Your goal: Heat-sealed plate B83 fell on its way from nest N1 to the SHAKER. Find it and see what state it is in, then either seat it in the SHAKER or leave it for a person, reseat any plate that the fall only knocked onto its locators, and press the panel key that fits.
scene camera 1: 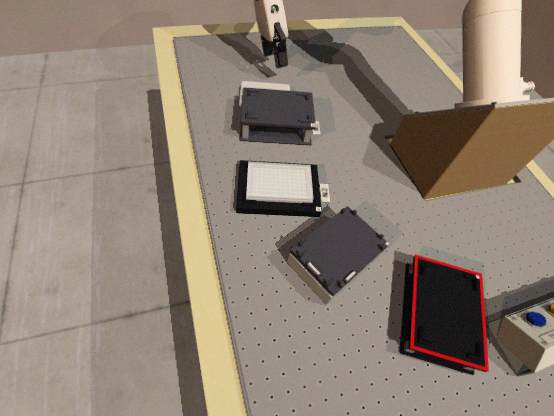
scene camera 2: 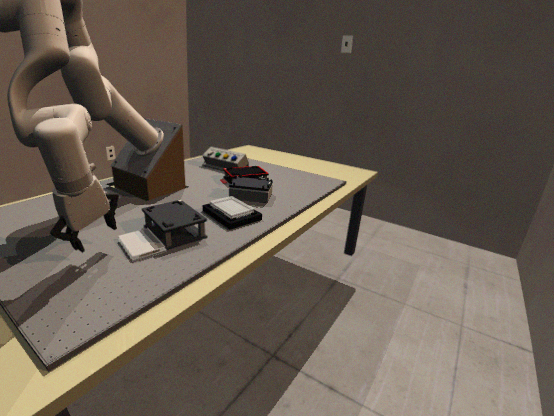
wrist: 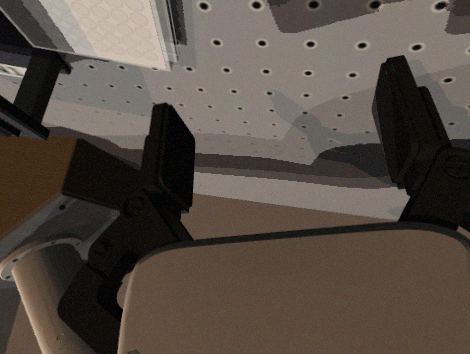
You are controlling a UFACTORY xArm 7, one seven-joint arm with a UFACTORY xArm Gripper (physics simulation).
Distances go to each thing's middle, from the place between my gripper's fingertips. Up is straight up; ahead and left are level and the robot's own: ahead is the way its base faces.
Now: the shaker table (scene camera 1: 336, 252) 5 cm ahead of my hand, 56 cm to the left of it and 1 cm above it. Round my hand: red-edged black plate (scene camera 1: 443, 301) 9 cm behind, 70 cm to the left, 1 cm below.
